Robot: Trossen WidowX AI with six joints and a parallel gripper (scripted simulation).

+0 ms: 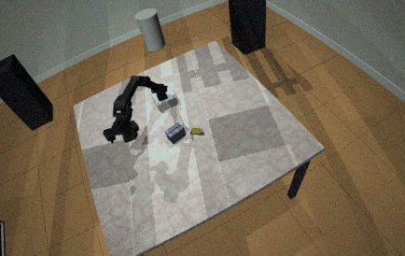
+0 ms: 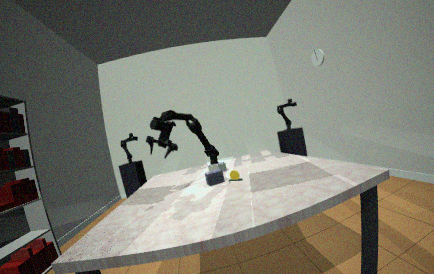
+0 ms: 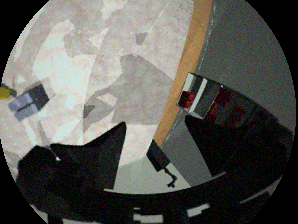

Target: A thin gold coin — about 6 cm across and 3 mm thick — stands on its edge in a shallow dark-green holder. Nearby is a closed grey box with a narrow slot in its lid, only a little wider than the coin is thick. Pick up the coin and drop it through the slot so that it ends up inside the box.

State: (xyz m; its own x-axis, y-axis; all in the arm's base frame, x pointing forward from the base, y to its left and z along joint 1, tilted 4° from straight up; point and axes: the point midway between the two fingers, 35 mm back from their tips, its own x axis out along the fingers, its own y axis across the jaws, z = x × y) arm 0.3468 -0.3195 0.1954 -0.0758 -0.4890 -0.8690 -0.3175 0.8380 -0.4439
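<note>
Right now the gold coin is 420 mm to the left of my gripper tip and 210 mm below it.
</note>
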